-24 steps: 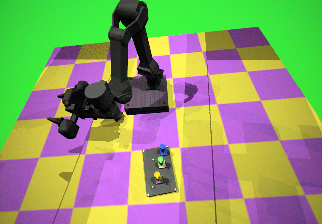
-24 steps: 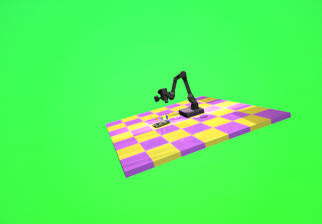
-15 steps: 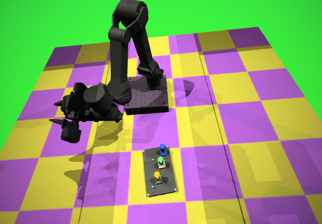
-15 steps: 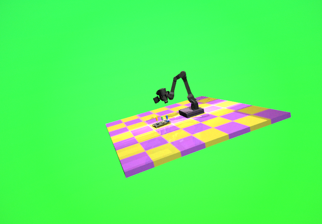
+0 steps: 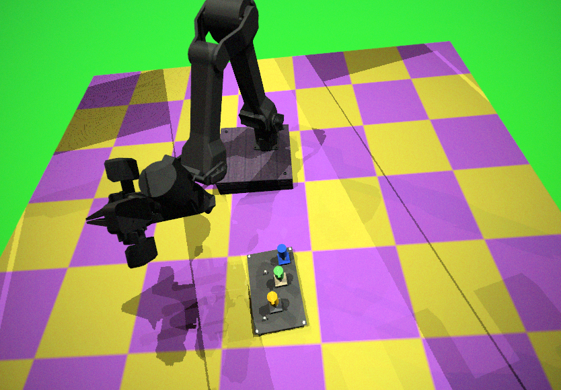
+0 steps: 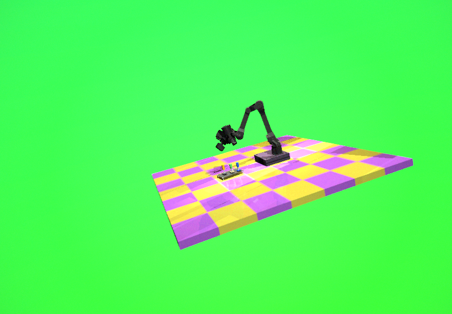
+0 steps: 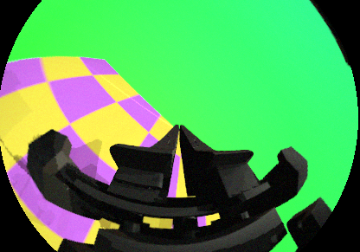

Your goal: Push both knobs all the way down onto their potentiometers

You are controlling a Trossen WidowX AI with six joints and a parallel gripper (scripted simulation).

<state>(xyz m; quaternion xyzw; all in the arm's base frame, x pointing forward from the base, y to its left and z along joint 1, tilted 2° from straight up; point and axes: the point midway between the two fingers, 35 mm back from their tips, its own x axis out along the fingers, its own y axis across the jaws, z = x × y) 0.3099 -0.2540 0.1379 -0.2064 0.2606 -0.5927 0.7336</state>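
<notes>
The orange knob lies 320 mm to the left of my gripper tip, 120 mm below it and 100 mm ahead of it. The rest, counted from my gripper tip: green knob (330 mm to the left, 130 mm below, 50 mm ahead).
</notes>
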